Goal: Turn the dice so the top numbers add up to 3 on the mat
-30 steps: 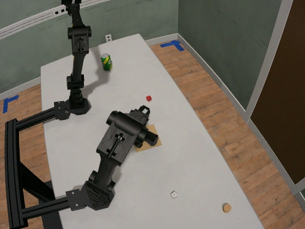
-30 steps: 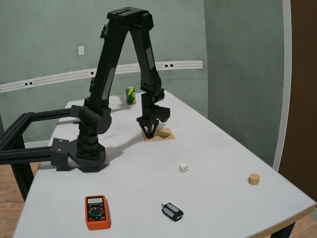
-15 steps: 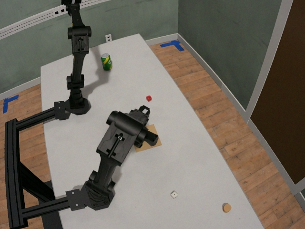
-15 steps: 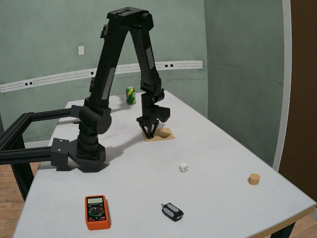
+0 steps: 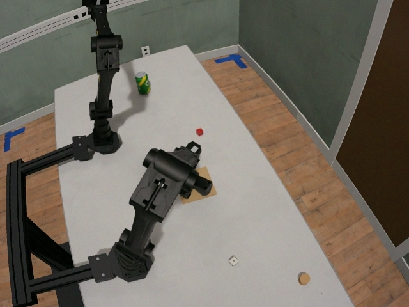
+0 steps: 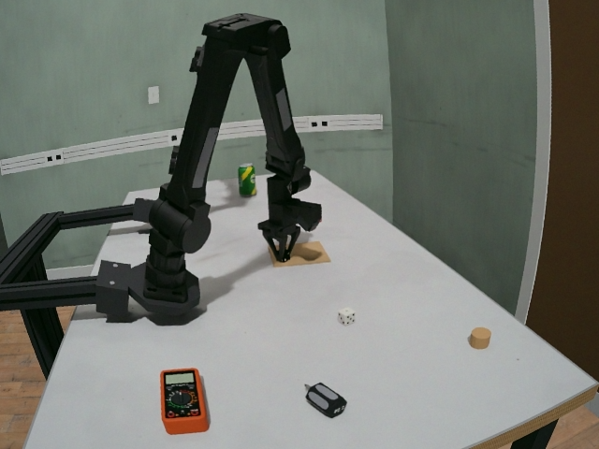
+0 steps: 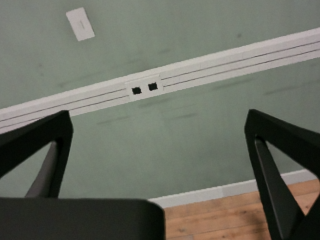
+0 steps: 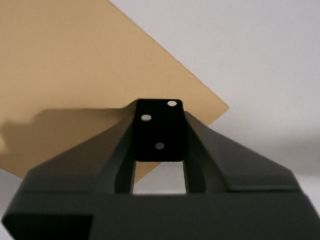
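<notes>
The red die is 28 cm to the left of my right hand and 15 cm ahead of it. Round my right hand: black device 56 cm to the right, 4 cm behind; then tan mat 5 cm ahead, 4 cm to the left, 1 cm below; then cork cylinder 50 cm to the right, 27 cm ahead.
</notes>
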